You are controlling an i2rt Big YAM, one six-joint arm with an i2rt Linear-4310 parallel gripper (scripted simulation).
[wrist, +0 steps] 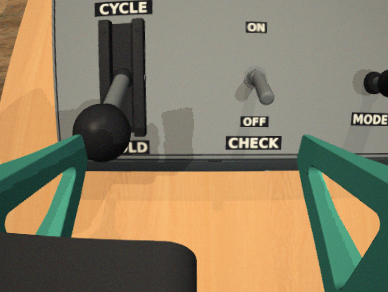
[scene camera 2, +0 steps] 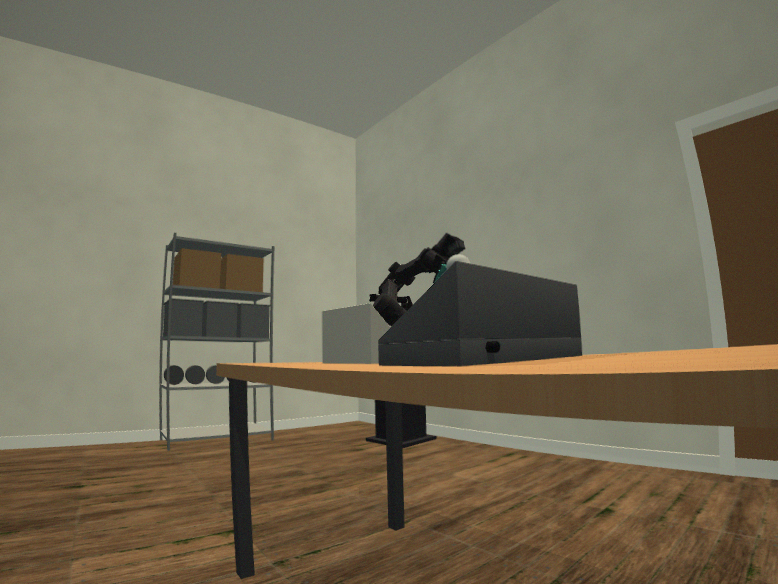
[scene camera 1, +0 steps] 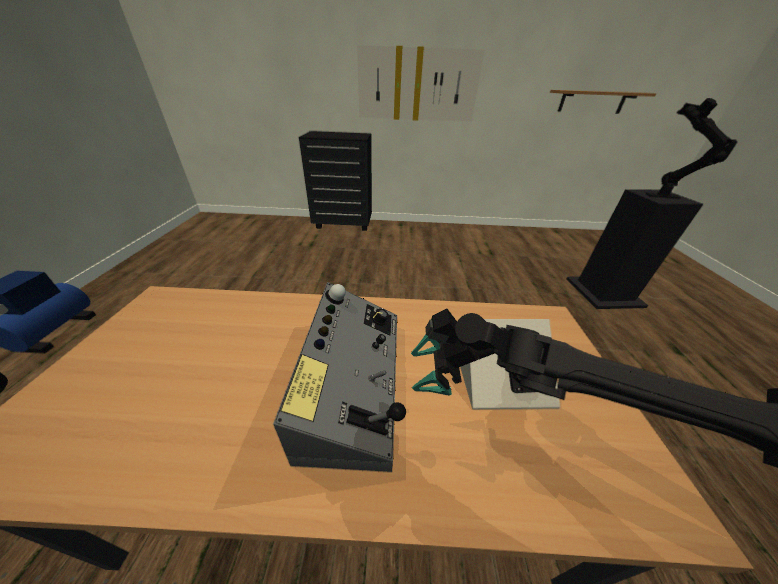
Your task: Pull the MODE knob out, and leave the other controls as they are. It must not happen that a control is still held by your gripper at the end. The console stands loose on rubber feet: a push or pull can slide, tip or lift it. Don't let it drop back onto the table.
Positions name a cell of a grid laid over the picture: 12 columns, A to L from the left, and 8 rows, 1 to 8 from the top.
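A grey sloped console is there for me in the wrist view (F3). The console shows in scene camera 2 (H5) too, and I see it again, the same grey sloped console, in scene camera 1 (E6).
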